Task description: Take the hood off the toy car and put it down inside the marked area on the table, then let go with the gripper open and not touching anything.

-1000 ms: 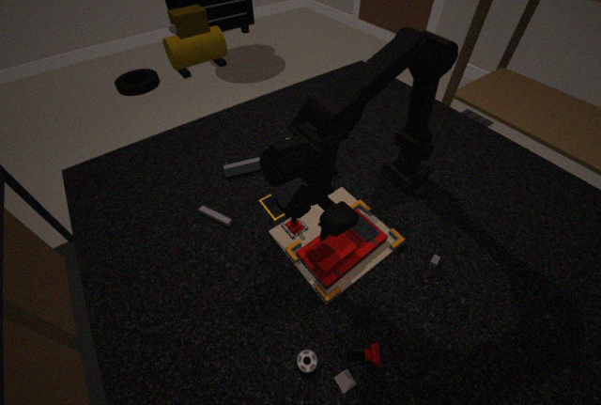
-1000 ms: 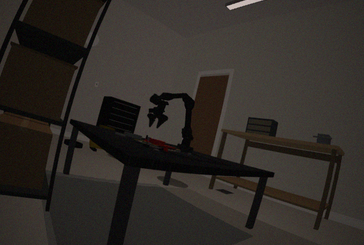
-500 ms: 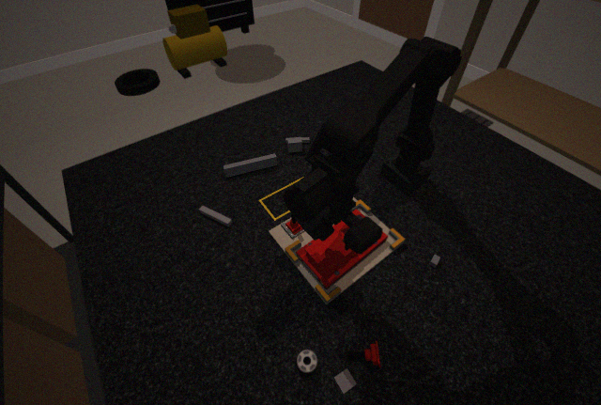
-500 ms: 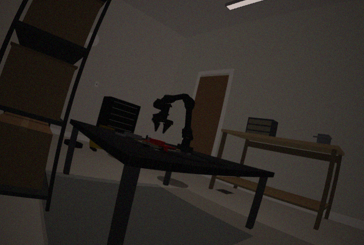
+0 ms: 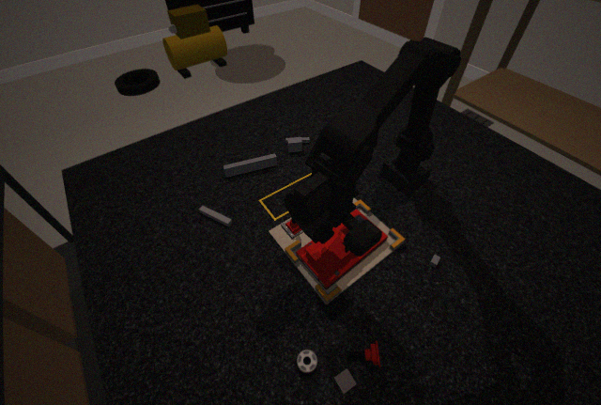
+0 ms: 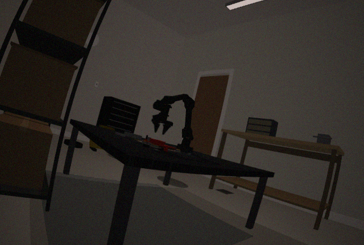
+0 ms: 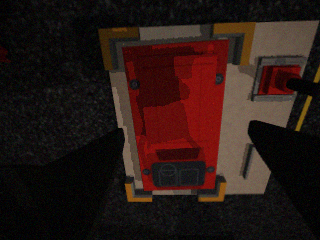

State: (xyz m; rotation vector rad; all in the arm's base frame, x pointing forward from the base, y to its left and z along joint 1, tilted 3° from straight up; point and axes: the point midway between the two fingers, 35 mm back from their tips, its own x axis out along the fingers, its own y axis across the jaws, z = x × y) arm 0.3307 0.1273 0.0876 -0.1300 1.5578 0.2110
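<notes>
Now: gripper tip 60 mm above the hood. From my gripper tip the other things lie so: long grey bar 60 mm ahead, 370 mm to the right, 80 mm below; short grey bar 210 mm ahead, 240 mm to the right, 90 mm below.
</notes>
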